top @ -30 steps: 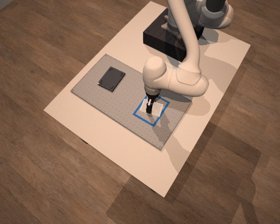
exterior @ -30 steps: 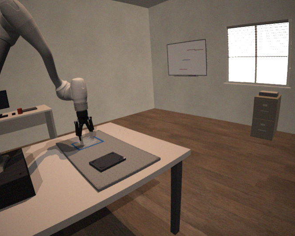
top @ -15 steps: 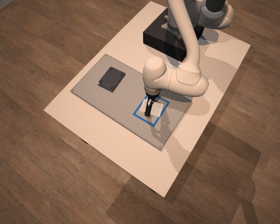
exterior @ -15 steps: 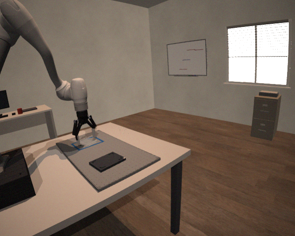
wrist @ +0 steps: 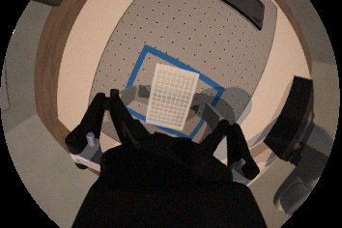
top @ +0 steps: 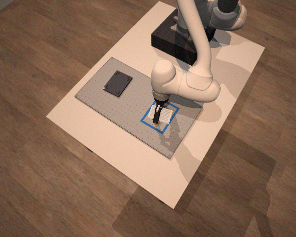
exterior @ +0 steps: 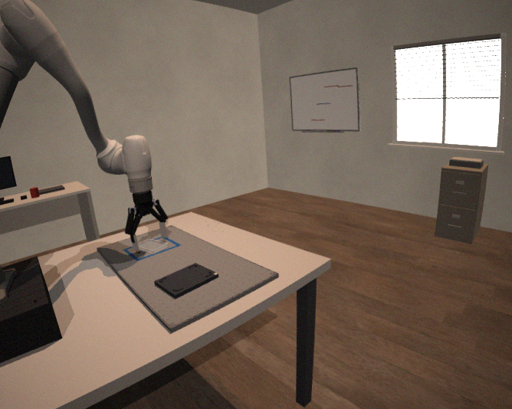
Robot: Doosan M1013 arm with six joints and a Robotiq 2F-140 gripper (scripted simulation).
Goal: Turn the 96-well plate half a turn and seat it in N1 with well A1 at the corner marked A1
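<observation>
Now: hand 20 mm above the white 96-well plate. The rest, counted from my hand: dark plate nest N1 (340 mm to the right, 40 mm ahead, 20 mm below).
</observation>
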